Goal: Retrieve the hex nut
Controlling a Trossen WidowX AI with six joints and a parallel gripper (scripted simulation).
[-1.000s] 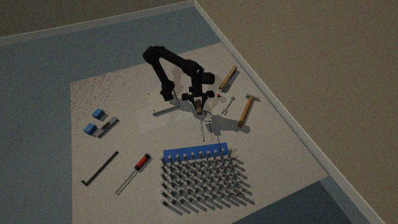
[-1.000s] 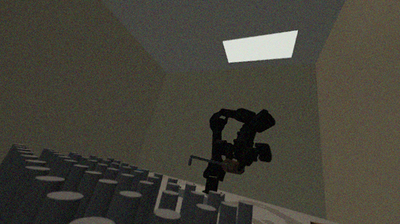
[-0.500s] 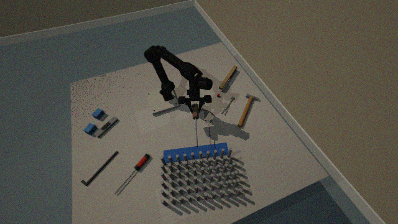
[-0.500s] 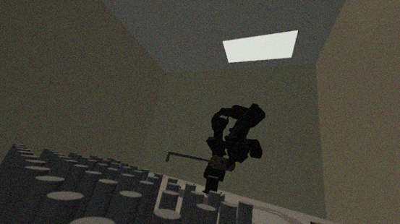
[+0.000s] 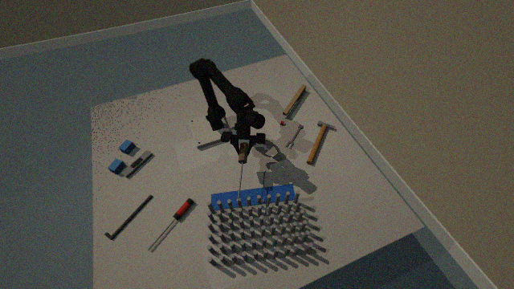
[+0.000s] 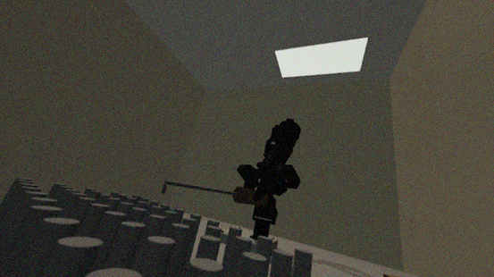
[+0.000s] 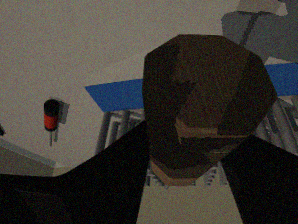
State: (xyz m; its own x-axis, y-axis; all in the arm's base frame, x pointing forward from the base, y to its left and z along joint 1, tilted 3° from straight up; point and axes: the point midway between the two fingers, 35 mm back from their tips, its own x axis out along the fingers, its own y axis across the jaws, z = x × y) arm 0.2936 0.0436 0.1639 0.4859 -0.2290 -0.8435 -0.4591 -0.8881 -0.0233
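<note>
Right now my gripper tip is 9 cm short of the hook tool and 5 cm to the left of it. Also, from my gripper tip: red cube (19 cm behind, 30 cm to the left, 14 cm below); wrench (9 cm behind, 33 cm to the left, 15 cm below); blue taped strip (14 cm ahead, 2 cm to the right, 15 cm below).
</note>
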